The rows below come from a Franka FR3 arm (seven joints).
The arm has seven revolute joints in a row. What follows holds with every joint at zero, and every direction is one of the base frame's. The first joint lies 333 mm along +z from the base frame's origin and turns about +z. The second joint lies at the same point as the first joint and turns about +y. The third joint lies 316 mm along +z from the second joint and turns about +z. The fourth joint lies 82.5 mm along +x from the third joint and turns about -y. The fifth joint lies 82.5 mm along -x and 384 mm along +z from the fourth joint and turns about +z. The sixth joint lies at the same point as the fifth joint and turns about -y. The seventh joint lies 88 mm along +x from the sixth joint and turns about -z. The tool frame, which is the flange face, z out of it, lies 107 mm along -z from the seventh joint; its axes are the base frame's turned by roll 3.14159, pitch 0 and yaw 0 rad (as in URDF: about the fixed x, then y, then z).
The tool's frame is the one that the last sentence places.
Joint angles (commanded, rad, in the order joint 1, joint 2, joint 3, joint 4, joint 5, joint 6, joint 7), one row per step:
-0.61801, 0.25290, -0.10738, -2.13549, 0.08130, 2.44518, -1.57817
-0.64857, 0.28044, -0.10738, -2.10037, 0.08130, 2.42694, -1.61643
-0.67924, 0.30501, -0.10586, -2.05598, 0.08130, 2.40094, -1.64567
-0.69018, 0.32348, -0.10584, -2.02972, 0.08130, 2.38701, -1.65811
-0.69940, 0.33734, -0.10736, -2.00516, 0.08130, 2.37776, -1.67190
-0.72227, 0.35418, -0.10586, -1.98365, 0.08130, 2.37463, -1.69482
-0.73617, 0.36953, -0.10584, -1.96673, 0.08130, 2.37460, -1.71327
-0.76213, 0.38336, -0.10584, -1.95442, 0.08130, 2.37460, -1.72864
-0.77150, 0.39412, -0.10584, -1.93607, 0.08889, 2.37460, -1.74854
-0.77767, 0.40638, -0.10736, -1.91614, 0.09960, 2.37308, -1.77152
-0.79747, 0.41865, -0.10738, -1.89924, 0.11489, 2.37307, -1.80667
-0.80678, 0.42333, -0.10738, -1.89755, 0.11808, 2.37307, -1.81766
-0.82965, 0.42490, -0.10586, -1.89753, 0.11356, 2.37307, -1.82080
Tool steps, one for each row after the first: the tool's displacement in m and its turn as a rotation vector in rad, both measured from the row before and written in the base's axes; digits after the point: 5 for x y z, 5 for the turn. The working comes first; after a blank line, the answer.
Tool pose at each row, in the base's axes (x y z in m, rotation vector in rad; the steps are taken from these numbers as rounded here):
0.43146, -0.38124, 0.29359, 2.85574, 1.20084, 0.07570
0.42607, -0.39966, 0.29066, 2.85714, 1.21678, 0.06449
0.42219, -0.41885, 0.29244, 2.85993, 1.22137, 0.05863
0.42218, -0.42750, 0.29125, 2.86281, 1.22713, 0.05320
0.42216, -0.43617, 0.29251, 2.85807, 1.23227, 0.05157
0.41679, -0.44907, 0.29112, 2.85433, 1.23463, 0.04989
0.41374, -0.45807, 0.28894, 2.84881, 1.24113, 0.04764
0.40389, -0.47098, 0.28567, 2.85543, 1.22690, 0.04387
0.40306, -0.47846, 0.28683, 2.84545, 1.23275, 0.05297
0.40317, -0.48537, 0.28763, 2.83495, 1.24317, 0.06362
0.39666, -0.49656, 0.28719, 2.82782, 1.24927, 0.07819
0.39224, -0.50044, 0.28496, 2.83058, 1.24962, 0.07913
0.38133, -0.50870, 0.28393, 2.84057, 1.22828, 0.07346

-0.00539, -0.01842, -0.00293, 0.00356, 0.00966, 0.00913
-0.00388, -0.01919, 0.00178, 0.00236, 0.00520, 0.00203
-0.00001, -0.00865, -0.00119, 0.00297, 0.00517, 0.00271
-0.00002, -0.00867, 0.00126, -0.00265, 0.00004, 0.00418
-0.00537, -0.01290, -0.00139, -0.00278, -0.00002, 0.00229
-0.00305, -0.00900, -0.00218, -0.00298, 0.00035, 0.00518
-0.00985, -0.01291, -0.00327, -0.00042, 0.00228, -0.01013
-0.00083, -0.00748, 0.00116, -0.00394, -0.00803, 0.00601
0.00011, -0.00691, 0.00080, -0.00228, -0.00835, 0.00892
-0.00651, -0.01119, -0.00044, 0.00023, -0.01011, 0.00560
-0.00442, -0.00388, -0.00223, 0.00270, 0.00056, -0.00043
-0.01091, -0.00826, -0.00103, -0.00055, 0.00338, -0.01528

